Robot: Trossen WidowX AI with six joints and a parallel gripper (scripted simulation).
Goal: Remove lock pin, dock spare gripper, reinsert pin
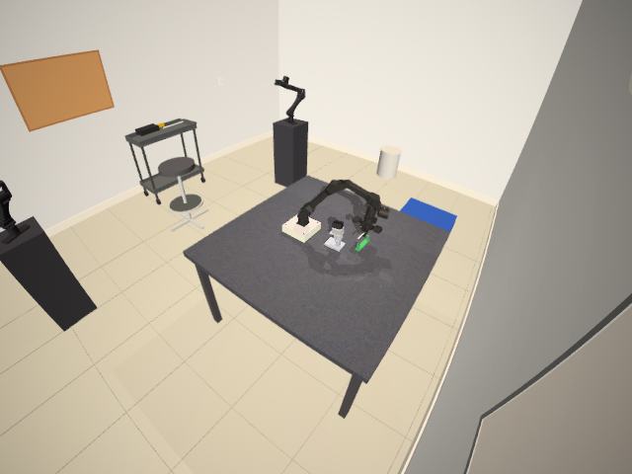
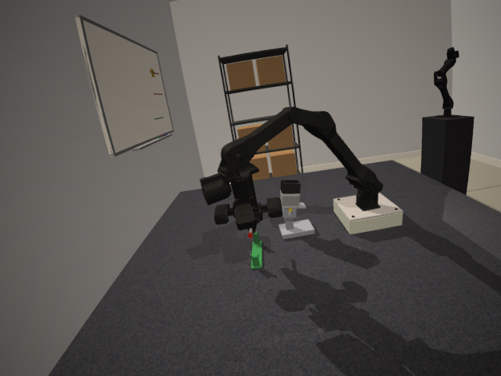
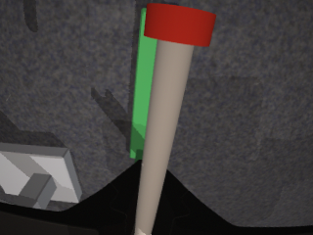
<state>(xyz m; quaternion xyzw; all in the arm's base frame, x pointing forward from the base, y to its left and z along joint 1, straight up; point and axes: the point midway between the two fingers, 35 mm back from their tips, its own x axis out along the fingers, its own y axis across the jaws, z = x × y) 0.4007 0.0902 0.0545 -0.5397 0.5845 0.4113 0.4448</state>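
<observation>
Right now the green cradle is 1 cm to the left of my gripper tip and 5 cm below it. Round my gripper tip: spare gripper (13 cm behind, 10 cm to the right, 5 cm above); then grey mount (14 cm behind, 9 cm to the right, 2 cm below).
</observation>
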